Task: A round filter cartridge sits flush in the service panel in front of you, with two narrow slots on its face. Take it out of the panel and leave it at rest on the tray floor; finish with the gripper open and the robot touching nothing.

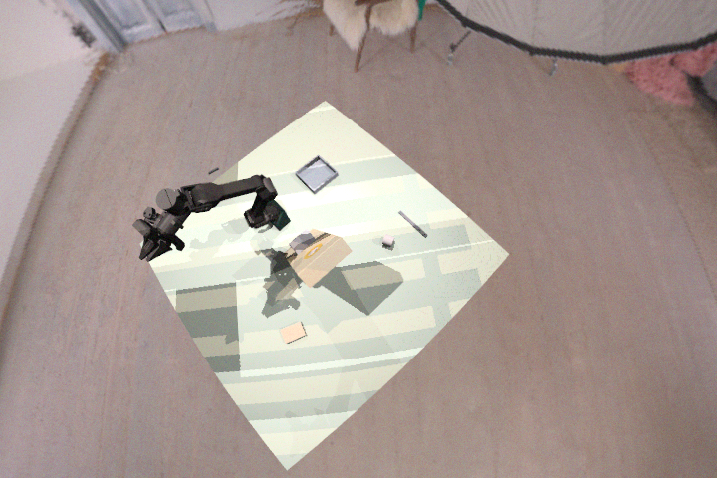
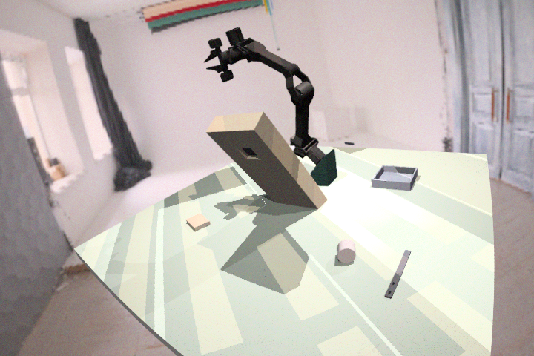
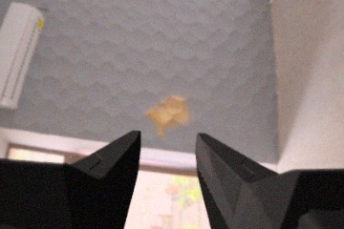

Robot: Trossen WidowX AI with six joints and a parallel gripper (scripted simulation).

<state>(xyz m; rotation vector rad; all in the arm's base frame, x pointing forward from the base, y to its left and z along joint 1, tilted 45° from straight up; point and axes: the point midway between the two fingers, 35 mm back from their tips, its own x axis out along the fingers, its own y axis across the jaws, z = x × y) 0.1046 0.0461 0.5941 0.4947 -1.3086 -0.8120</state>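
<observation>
Right now my gripper tip is 290 mm short of the round filter cartridge, 360 mm to the right of it and 270 mm above it. From my gripper tip the other things lie so: small tan block: 340 mm ahead, 80 mm to the left, 540 mm below; grey tray: 80 mm behind, 710 mm to the left, 540 mm below.
</observation>
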